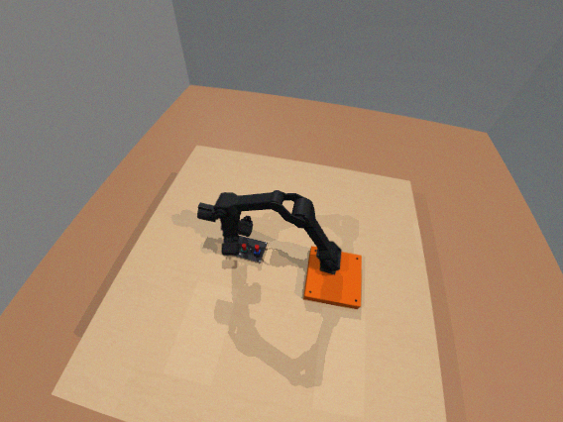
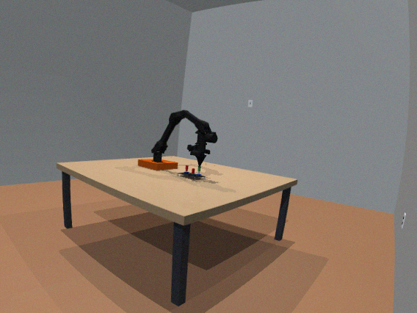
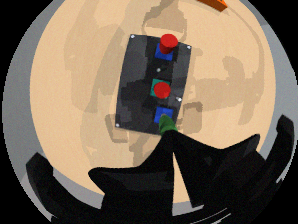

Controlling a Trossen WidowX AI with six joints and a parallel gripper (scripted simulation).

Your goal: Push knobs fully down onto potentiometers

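The green knob lies 2 cm below my gripper tip. Round my gripper tip: red knob 9 cm behind, 2 cm to the right, 3 cm below.
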